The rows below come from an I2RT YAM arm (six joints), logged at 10 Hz.
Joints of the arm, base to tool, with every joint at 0 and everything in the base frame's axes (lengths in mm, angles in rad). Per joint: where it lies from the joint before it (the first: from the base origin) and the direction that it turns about. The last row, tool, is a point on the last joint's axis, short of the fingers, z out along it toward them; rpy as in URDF.
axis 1: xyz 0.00 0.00 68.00 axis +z
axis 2: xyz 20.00 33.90 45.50 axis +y
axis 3: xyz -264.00 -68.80 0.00 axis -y
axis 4: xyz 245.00 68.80 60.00 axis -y
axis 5: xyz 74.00 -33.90 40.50 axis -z
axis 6: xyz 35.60 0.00 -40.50 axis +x
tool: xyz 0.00 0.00 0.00 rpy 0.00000 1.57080 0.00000
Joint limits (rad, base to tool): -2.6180..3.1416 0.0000..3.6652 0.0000..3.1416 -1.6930..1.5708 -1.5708..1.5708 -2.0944..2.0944
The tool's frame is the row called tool.
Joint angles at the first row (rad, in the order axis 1, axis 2, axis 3, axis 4, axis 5, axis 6):
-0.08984, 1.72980, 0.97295, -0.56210, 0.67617, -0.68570
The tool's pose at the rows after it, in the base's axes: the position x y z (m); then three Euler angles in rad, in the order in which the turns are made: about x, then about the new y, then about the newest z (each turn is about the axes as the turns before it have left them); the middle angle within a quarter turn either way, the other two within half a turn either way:
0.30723, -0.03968, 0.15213, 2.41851, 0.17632, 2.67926
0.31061, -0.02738, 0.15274, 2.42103, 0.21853, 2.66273
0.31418, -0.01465, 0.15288, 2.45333, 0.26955, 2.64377
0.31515, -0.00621, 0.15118, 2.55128, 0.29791, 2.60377
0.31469, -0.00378, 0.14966, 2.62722, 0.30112, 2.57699
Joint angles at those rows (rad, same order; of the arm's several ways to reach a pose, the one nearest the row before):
-0.05473, 1.72981, 0.97296, -0.53579, 0.69563, -0.68530
-0.01469, 1.72980, 0.97297, -0.51481, 0.69562, -0.68532
0.02345, 1.72981, 0.97257, -0.48732, 0.66662, -0.68533
0.04176, 1.72978, 0.97257, -0.48468, 0.57507, -0.68532
0.04254, 1.72980, 0.97257, -0.49269, 0.50298, -0.68493

